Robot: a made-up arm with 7 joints.
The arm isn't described. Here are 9 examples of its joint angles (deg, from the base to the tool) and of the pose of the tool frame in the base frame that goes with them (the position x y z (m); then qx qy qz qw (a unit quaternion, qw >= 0)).
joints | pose
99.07 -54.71 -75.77 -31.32 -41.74 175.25 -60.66 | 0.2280 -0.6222 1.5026 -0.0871 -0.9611 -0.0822 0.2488
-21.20 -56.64 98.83 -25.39 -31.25 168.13 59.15 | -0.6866 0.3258 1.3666 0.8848 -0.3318 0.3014 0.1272
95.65 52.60 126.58 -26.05 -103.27 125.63 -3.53 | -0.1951 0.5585 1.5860 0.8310 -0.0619 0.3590 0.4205
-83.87 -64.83 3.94 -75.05 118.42 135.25 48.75 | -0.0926 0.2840 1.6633 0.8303 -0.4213 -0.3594 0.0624
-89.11 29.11 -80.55 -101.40 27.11 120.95 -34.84 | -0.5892 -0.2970 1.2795 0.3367 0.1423 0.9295 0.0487
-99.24 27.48 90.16 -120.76 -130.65 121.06 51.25 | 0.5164 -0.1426 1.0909 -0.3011 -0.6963 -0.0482 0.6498
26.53 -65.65 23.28 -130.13 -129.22 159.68 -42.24 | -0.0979 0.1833 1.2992 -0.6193 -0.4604 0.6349 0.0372
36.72 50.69 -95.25 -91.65 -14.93 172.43 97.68 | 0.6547 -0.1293 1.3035 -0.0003 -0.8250 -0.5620 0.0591
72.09 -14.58 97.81 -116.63 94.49 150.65 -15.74 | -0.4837 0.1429 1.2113 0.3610 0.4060 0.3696 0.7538
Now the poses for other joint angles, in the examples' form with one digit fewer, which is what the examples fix.
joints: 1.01 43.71 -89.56 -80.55 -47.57 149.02 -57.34
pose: 0.519 -0.500 1.300 -0.610 0.053 0.014 0.791
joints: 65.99 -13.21 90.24 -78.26 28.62 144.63 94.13
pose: -0.463 0.114 1.596 0.300 0.370 -0.042 0.878
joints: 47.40 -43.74 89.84 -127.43 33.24 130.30 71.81
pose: -0.476 0.270 1.159 0.313 -0.245 -0.029 0.917
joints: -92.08 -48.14 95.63 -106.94 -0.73 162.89 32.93
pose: 0.556 0.374 1.239 0.048 -0.718 -0.266 0.642
